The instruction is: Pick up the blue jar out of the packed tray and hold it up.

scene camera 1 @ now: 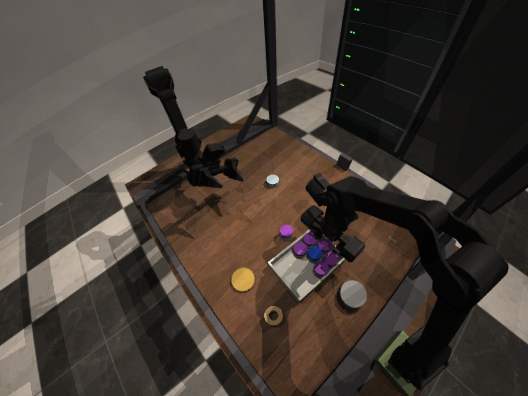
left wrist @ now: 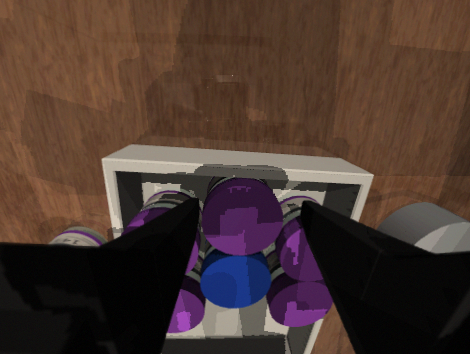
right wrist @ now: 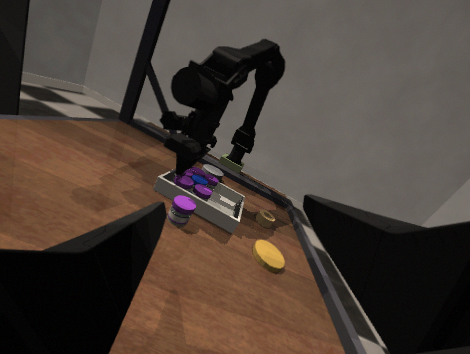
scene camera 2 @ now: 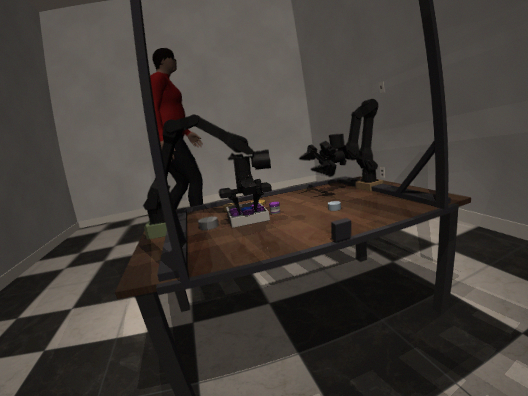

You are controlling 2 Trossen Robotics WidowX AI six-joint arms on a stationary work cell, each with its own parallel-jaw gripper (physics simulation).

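Where they show: left gripper, fingertip midpoint: (scene camera 1: 326, 244) (left wrist: 250, 207) (right wrist: 182, 171) (scene camera 2: 247, 213); right gripper, fingertip midpoint: (scene camera 1: 233, 183) (right wrist: 235, 204) (scene camera 2: 305, 163); left arm's base, origin of the base link: (scene camera 1: 406, 362) (right wrist: 233, 160) (scene camera 2: 158, 221); right arm's base, origin of the base link: (scene camera 2: 369, 180).
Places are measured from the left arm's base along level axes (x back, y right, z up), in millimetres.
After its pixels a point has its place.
The blue jar (scene camera 1: 315, 253) @[z -6, x -348, y 24 mm] (left wrist: 235, 280) @[z -6, x -351, y 28 mm] (right wrist: 200, 180) @[z -6, x -355, y 22 mm] stands among several purple jars, such as the end one (left wrist: 242, 215) @[z -6, x -352, y 72 mm], in the packed half of the pale tray (scene camera 1: 284, 281) @[z -15, x -343, y -100 mm] (scene camera 2: 250, 219) @[z -32, x -352, y 95 mm] (left wrist: 235, 157) @[z -32, x -357, y 95 mm] (right wrist: 215, 216) @[z -32, x -420, y -54 mm]. My left gripper (scene camera 2: 247, 210) @[z -12, x -348, y 74 mm] (left wrist: 250, 207) @[z -12, x -348, y 74 mm] is partly open with nothing held. It points down over the tray. In the left wrist view its fingertips appear either side of the end purple jar, and the blue jar's lid shows below that jar; exact finger depth is unclear. My right gripper (scene camera 1: 232, 182) @[z 118, x -637, y -62 mm] (scene camera 2: 307, 164) @[z 118, x -637, y -62 mm] (right wrist: 235, 204) @[z 118, x -637, y -62 mm] is wide open and empty, away from the tray.
A loose purple jar (scene camera 1: 286, 231) @[z -10, x -461, y 5 mm] (scene camera 2: 274, 207) @[z -23, x -460, y 26 mm] (right wrist: 181, 210) @[z -15, x -485, y 3 mm] stands beside the tray. A grey cylinder (scene camera 1: 353, 295) @[z -20, x -192, y 26 mm] (scene camera 2: 208, 223) @[z -26, x -198, y 68 mm] (left wrist: 425, 225) @[z -26, x -218, y 60 mm] is on its other side. A yellow disc (scene camera 1: 243, 279) @[z -38, x -426, y -189 mm] (right wrist: 269, 256) @[z -38, x -440, y -189 mm], a tan ring (scene camera 1: 266, 316) @[z -25, x -300, y -196 mm] and a pale blue round object (scene camera 1: 272, 181) @[z -26, x -668, y 108 mm] (scene camera 2: 334, 205) @[z -29, x -666, y 138 mm] are on the table.
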